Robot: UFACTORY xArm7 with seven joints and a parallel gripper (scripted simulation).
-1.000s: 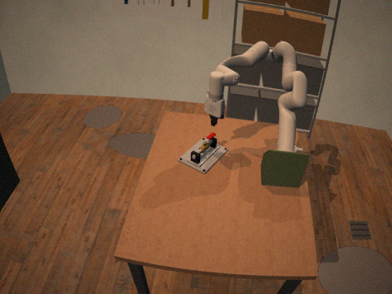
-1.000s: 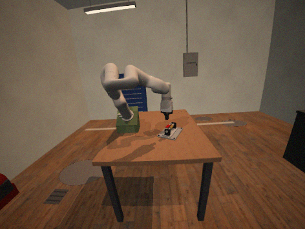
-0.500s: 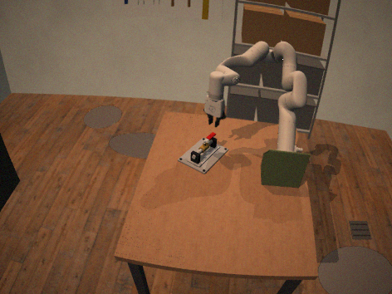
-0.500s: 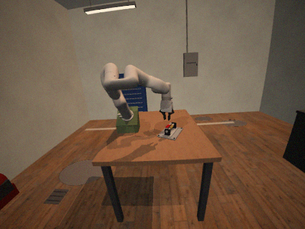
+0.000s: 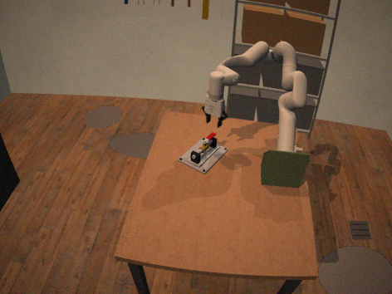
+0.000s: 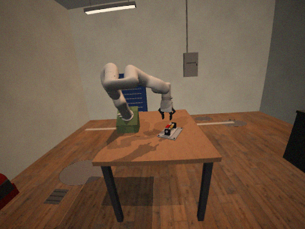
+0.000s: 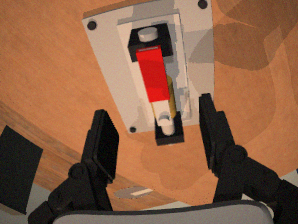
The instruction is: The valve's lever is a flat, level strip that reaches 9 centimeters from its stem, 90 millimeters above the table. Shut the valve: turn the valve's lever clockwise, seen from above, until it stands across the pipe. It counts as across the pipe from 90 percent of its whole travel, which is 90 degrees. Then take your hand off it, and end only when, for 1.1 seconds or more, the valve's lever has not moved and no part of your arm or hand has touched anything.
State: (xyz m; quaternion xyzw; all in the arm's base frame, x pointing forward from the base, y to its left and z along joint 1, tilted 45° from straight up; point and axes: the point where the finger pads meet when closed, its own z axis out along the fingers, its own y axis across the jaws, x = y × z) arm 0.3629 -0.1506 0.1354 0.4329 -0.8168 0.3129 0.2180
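My gripper is now 3 cm short of the red lever, 4 cm to the right of it and 8 cm above it.
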